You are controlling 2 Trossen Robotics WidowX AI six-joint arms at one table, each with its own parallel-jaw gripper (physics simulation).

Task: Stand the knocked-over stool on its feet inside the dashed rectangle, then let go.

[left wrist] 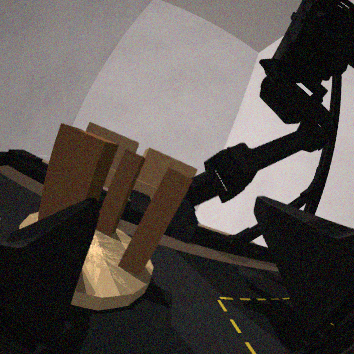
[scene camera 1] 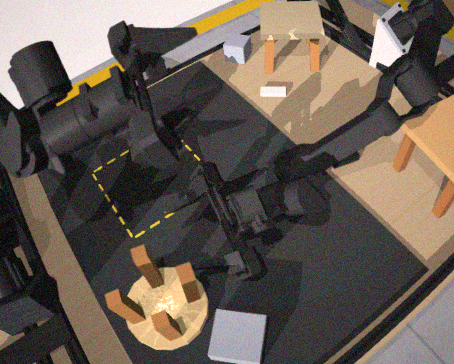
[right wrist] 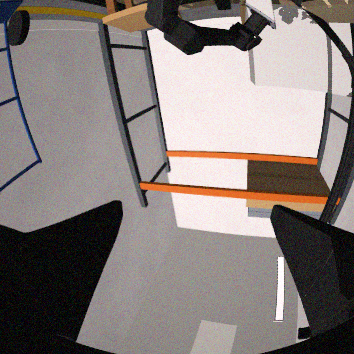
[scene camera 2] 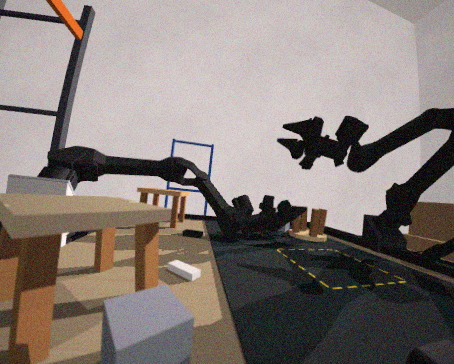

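Pixels of known places: left gripper, between the fingertips: [left wrist: 177, 205] [scene camera 1: 176, 240] [scene camera 2: 300, 212]; right gripper, between the fingertips: [scene camera 1: 208, 56] [right wrist: 199, 211] [scene camera 2: 279, 133]; left arm's base, origin of its link: [scene camera 1: 401, 28] [right wrist: 260, 16] [scene camera 2: 49, 193]; right arm's base, origin of its link: [left wrist: 186, 194] [scene camera 1: 10, 292] [scene camera 2: 384, 226].
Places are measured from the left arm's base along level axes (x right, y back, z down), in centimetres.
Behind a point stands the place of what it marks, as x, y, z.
Observation:
The round stool [scene camera 1: 167, 305] @(-2.0, -75.8, 8.0) [scene camera 2: 310, 237] @(3.3, -71.9, 8.3) [left wrist: 100, 270] @(-0.7, -72.4, 8.0) lies upside down, its pale seat flat on the dark mat and its brown legs pointing up. It is outside the yellow dashed rectangle [scene camera 1: 134, 236] @(12.3, -70.9, 9.5) [scene camera 2: 330, 287] [left wrist: 221, 298] @(13.0, -71.1, 9.5), beyond its lower corner in scene camera 1. My left gripper [scene camera 1: 185, 242] @(0.9, -68.5, 0.2) is open and low over the mat, between fingers nothing held; its fingers point towards the stool's legs and partly cover the seat in the left wrist view. My right gripper [scene camera 2: 281, 133] @(1.4, -56.2, -25.0) [right wrist: 199, 211] @(1.4, -56.2, -25.0) is open and empty, raised high above the mat.
A grey box [scene camera 1: 237, 335] @(-13.9, -72.3, 5.8) stands beside the stool. A wooden table [scene camera 1: 291, 17] @(20.6, -14.4, -1.5) [scene camera 2: 85, 210] @(27.0, -16.0, -1.5), a grey block [scene camera 1: 237, 48] @(29.3, -23.9, 5.3) [scene camera 2: 145, 320] @(32.4, -21.8, 4.9) and a white block [scene camera 1: 273, 91] @(15.6, -27.8, 8.8) [scene camera 2: 184, 269] @(17.1, -27.3, 8.8) are on the wooden surface. An orange-brown table [scene camera 1: 435, 130] @(-19.5, -27.7, -2.5) stands at the right of scene camera 1.

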